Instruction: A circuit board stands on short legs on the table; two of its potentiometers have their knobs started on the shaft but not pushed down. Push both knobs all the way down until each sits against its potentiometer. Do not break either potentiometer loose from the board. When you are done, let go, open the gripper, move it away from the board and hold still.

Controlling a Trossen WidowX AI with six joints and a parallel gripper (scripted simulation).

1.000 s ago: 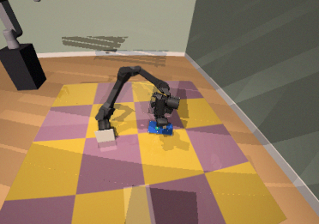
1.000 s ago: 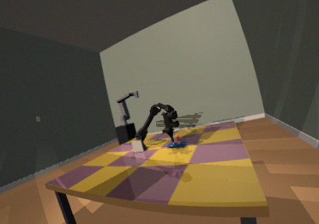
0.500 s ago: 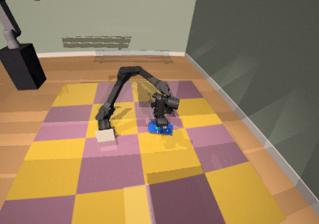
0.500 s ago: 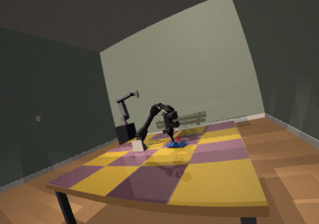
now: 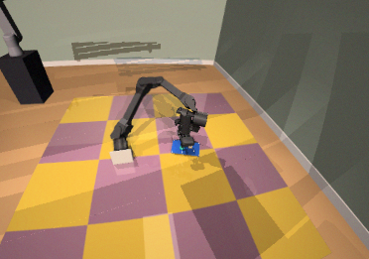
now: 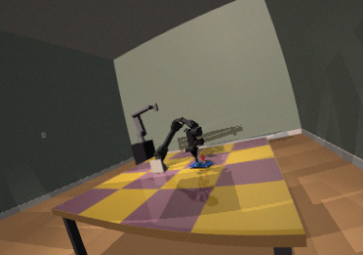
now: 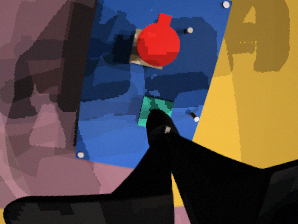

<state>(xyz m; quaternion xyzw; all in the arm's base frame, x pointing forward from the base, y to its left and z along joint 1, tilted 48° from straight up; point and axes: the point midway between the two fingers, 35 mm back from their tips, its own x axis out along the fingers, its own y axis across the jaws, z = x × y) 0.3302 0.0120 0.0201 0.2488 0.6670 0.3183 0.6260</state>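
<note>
Right now my gripper tip is 1 cm above the black knob. From my gripper tip the other things lie so: red knob 5 cm ahead.
</note>
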